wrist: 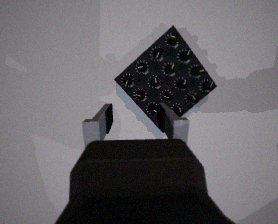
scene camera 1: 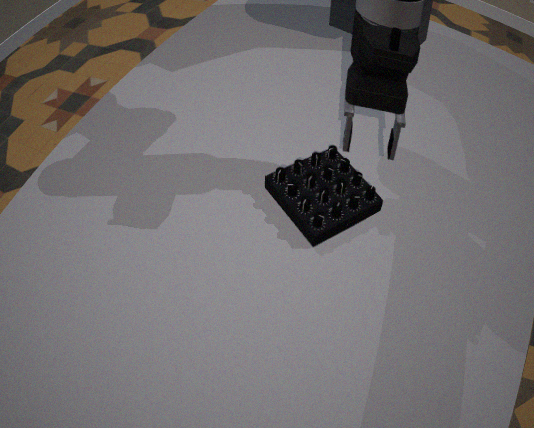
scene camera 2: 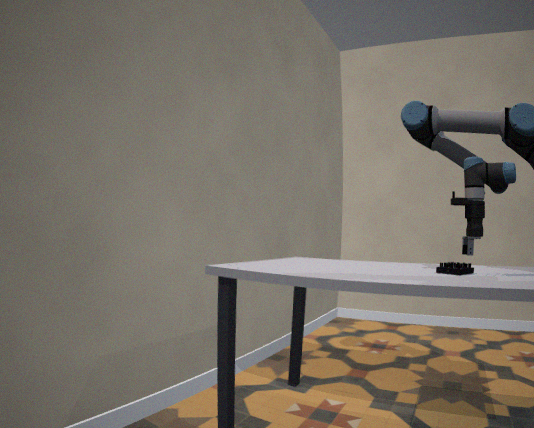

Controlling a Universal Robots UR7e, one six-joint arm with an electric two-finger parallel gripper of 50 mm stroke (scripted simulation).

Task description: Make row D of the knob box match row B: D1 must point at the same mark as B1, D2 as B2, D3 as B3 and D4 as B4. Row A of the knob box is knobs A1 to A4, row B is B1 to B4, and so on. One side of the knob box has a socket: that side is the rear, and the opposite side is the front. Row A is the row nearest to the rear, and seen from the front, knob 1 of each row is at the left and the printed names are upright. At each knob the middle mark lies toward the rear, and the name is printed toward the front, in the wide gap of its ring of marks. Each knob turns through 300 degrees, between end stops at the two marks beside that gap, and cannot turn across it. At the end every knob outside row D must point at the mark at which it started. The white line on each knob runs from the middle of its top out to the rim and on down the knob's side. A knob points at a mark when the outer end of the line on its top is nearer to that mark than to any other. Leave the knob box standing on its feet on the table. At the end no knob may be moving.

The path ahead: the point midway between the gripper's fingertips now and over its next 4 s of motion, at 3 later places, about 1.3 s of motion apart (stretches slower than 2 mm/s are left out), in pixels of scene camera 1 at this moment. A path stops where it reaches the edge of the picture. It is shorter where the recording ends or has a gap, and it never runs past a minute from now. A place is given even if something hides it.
The gripper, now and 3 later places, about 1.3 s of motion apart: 368,149; 361,140; 341,123; 335,127
